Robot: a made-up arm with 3 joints. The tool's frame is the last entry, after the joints.
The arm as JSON. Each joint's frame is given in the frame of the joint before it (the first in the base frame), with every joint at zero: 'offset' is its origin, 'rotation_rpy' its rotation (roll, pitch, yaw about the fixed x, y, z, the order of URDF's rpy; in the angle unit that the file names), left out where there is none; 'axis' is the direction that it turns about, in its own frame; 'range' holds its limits. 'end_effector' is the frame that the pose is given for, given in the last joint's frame.
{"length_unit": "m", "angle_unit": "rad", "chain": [
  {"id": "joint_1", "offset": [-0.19, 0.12, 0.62], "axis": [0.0, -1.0, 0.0], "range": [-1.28, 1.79]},
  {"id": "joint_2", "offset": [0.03, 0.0, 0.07], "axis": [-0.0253, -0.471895, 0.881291], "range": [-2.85, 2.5]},
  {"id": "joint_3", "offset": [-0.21, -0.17, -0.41], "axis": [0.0, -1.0, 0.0], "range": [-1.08, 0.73]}
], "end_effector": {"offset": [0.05, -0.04, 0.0]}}
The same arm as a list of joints. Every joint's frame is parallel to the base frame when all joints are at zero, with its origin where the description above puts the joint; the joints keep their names.
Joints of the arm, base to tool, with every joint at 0 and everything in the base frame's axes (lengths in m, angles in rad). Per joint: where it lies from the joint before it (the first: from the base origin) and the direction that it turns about. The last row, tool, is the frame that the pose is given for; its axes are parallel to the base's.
joint_1: offset -0.19 0.12 0.62 axis 0 -1 0
joint_2: offset 0.03 0 0.07 axis -0.0253 -0.471895 0.881291
joint_3: offset -0.21 -0.17 -0.41 axis 0 -1 0
tool: offset 0.05 -0.04 0
Joint limits (rad, base to tool): -1.28..1.79 -2.85..2.5 -1.08..0.73

